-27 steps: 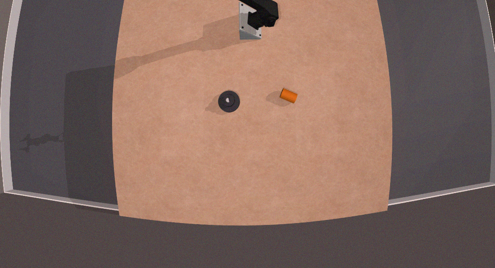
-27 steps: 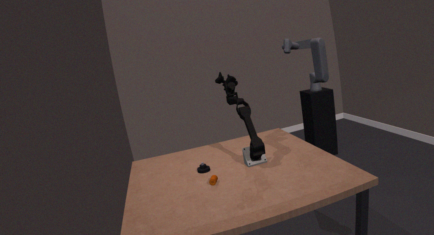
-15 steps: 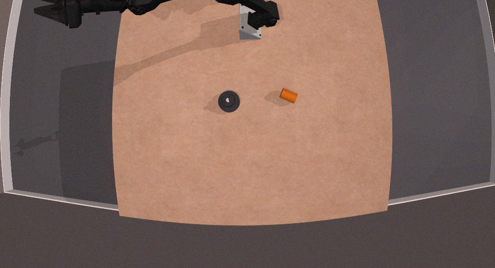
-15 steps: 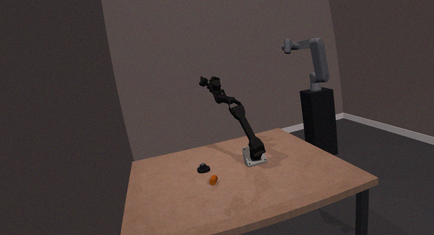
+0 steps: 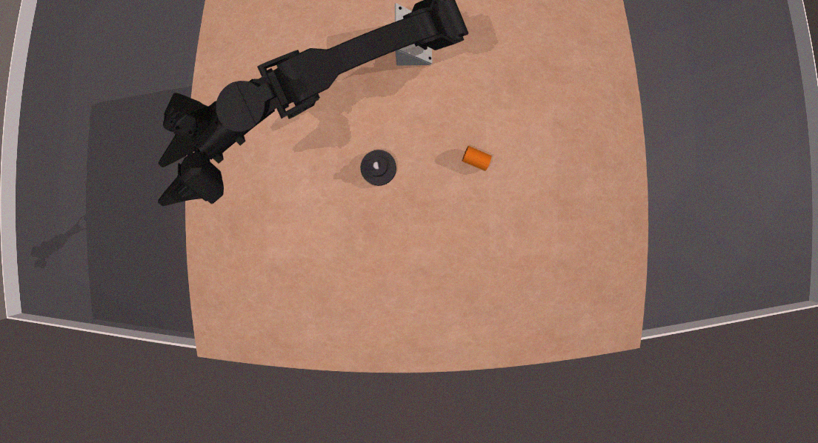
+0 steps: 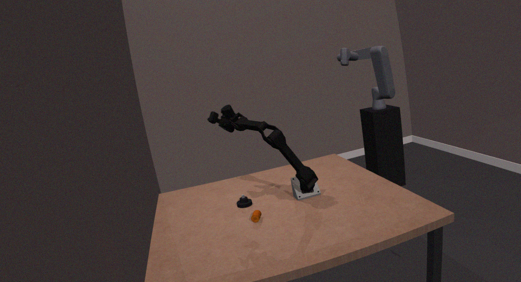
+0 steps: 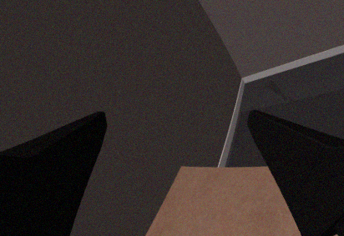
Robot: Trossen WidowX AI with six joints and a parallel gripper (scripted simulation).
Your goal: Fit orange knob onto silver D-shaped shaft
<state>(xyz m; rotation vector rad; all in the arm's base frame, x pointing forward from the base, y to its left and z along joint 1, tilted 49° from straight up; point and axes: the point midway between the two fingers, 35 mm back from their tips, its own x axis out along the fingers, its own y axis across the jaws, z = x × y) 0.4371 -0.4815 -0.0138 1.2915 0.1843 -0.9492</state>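
Right now the orange knob is 53 cm to the left of my gripper tip, 42 cm below it and 11 cm behind it. The rest, counted from my gripper tip: round black pedestal: 41 cm below, 28 cm to the left, 8 cm behind.
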